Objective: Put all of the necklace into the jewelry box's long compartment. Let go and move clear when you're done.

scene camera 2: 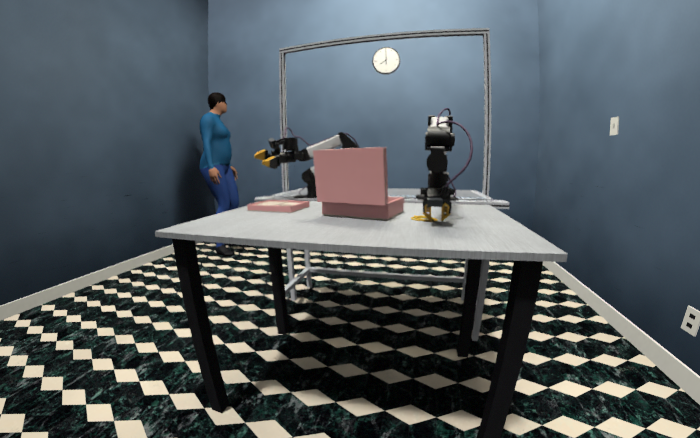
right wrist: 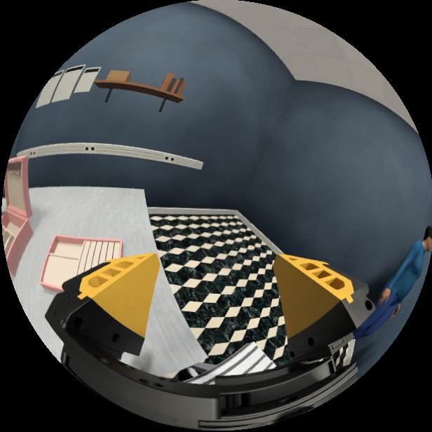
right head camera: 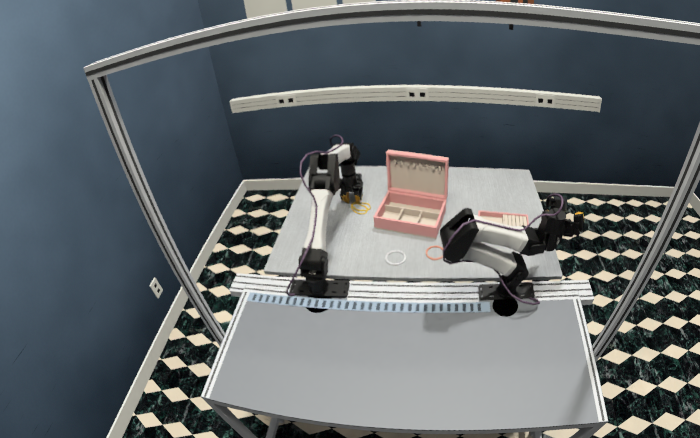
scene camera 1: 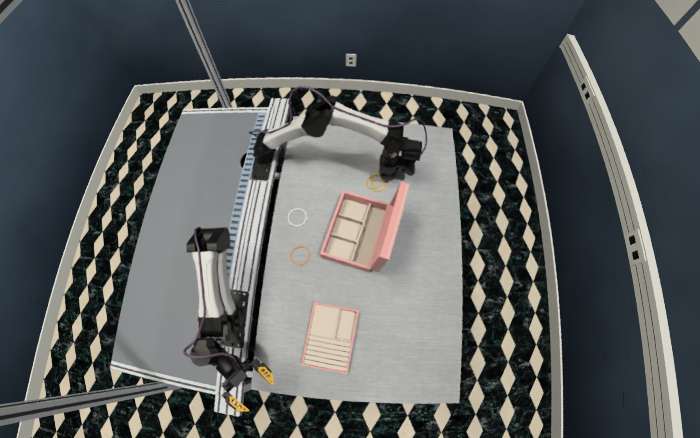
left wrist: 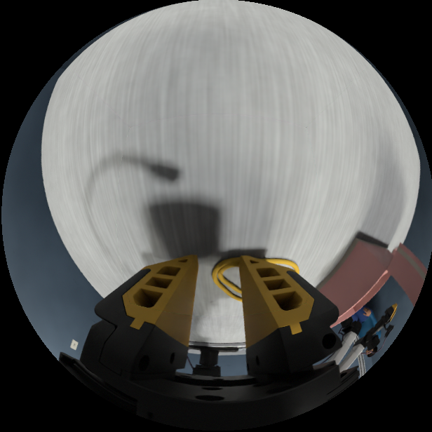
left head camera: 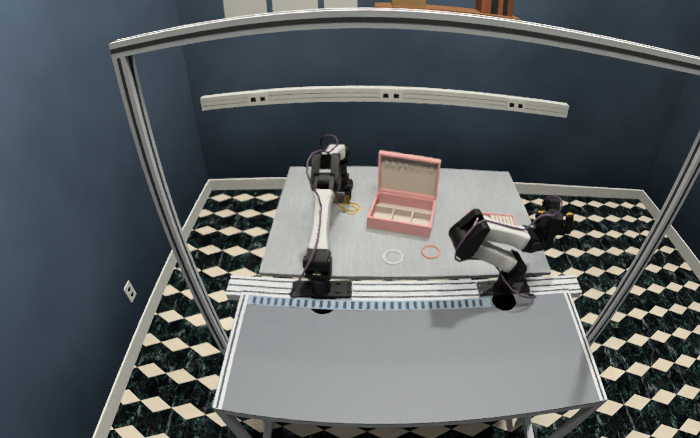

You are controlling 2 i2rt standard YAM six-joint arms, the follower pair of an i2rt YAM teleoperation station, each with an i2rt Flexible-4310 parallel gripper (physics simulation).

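Pixels of known places: left gripper, fingertip midpoint: (scene camera 2: 436,220) (right head camera: 352,202) (scene camera 1: 386,174) (left head camera: 341,202); right gripper, fingertip midpoint: (scene camera 2: 258,159) (right head camera: 566,212) (scene camera 1: 261,398); left arm's base, origin of the base link: (right head camera: 319,289) (scene camera 1: 264,159) (left head camera: 321,290); right arm's base, origin of the base link: (scene camera 2: 313,197) (right head camera: 506,292) (scene camera 1: 236,319) (left head camera: 503,288).
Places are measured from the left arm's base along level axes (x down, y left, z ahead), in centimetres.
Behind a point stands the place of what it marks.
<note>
The yellow necklace (left head camera: 349,208) @(x 0.9, y -7.7, z 43.4 cm) (right head camera: 360,208) @(x 0.9, y -8.0, z 43.4 cm) (scene camera 1: 376,182) @(x 0.9, y -7.2, z 43.8 cm) (scene camera 2: 420,218) @(x 0.7, y -8.9, z 46.6 cm) (left wrist: 218,274) lies in overlapping loops on the table, left of the pink jewelry box (left head camera: 400,227) @(x -2.0, y -27.3, z 29.6 cm) (right head camera: 406,226) @(x -2.5, y -27.3, z 29.6 cm) (scene camera 2: 351,178) @(x -12.1, y -30.4, z 50.3 cm) (left wrist: 350,280) in the head views. The box's lid is up; its long compartment (scene camera 1: 370,237) @(x 0.6, y -30.2, z 43.4 cm) lies beside the lid and looks empty. My left gripper (scene camera 2: 437,214) @(x 0.8, y -4.1, z 48.9 cm) (left wrist: 218,260) is open, low over the table at the necklace's edge. In the left wrist view, part of the loops shows between the fingers and one finger covers some. My right gripper (scene camera 1: 260,397) @(x -20.3, y -85.0, z 15.5 cm) (right wrist: 216,261) is open and empty, beyond the table's corner.
A white ring (left head camera: 384,252) @(x 0.6, y -21.0, z 18.2 cm) (scene camera 1: 288,217) @(x 0.8, y -24.3, z 13.4 cm) and an orange ring (left head camera: 422,249) @(x 1.0, y -35.2, z 20.6 cm) (scene camera 1: 291,255) @(x 0.8, y -38.5, z 16.2 cm) lie near the robot's side of the table. A pink divided tray (scene camera 1: 308,330) @(x -1.4, y -64.2, z 24.7 cm) (scene camera 2: 278,207) @(x -0.8, y -61.9, z 40.0 cm) lies on the right arm's side. The raised lid stands along the box's far side.
</note>
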